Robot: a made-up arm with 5 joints.
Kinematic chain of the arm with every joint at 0, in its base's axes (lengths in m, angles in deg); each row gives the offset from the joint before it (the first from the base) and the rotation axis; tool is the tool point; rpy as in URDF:
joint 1: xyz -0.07 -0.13 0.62 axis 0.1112 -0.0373 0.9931
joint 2: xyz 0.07 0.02 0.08 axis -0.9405 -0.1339 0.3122
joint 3: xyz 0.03 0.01 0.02 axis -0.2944 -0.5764 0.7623
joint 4: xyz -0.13 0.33 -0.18 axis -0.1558 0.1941 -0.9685
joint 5: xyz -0.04 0 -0.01 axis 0.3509 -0.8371 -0.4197
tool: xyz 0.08 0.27 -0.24 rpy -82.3 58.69 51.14
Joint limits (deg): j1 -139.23..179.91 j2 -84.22..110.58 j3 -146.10..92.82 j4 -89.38..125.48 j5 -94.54..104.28
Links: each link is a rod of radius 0.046 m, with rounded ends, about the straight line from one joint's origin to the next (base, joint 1, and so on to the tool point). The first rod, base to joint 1, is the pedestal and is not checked.
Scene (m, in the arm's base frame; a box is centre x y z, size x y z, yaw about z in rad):
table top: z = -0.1
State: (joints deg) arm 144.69 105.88 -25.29 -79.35 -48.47
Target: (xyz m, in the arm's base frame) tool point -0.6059 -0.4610 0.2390
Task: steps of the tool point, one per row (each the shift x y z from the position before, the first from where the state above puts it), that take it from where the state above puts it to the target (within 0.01 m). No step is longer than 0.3 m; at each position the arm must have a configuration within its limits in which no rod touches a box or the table.
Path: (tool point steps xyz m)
1: -0.0670 -0.1413 -0.2310
2: -0.1471 -0.1927 -0.1505
3: -0.2051 -0.1981 -0.0398
4: -0.2287 -0.1543 0.0740
5: -0.2137 -0.0727 0.1628

